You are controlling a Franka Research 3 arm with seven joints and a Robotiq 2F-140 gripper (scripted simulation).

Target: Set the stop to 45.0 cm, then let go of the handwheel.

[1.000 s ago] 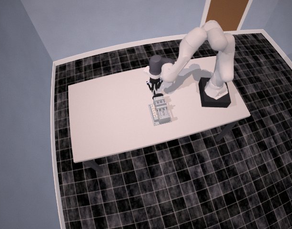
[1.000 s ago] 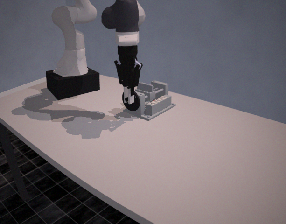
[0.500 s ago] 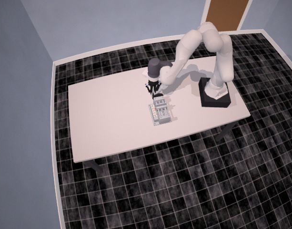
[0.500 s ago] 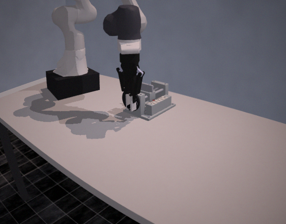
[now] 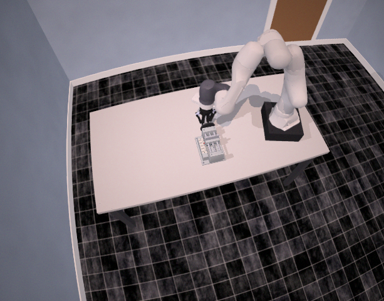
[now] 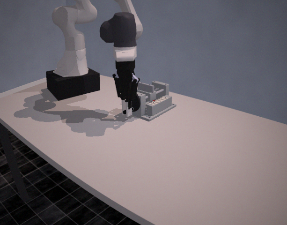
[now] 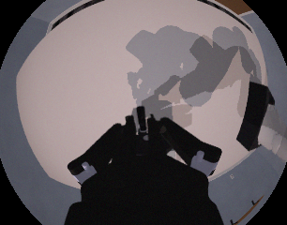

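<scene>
Now: hand 2 cm to the right of the black handwheel and 1 cm above it. The rest, counted from my hand: grey stop fixture (2 cm ahead, 13 cm to the left, 3 cm above).
</scene>
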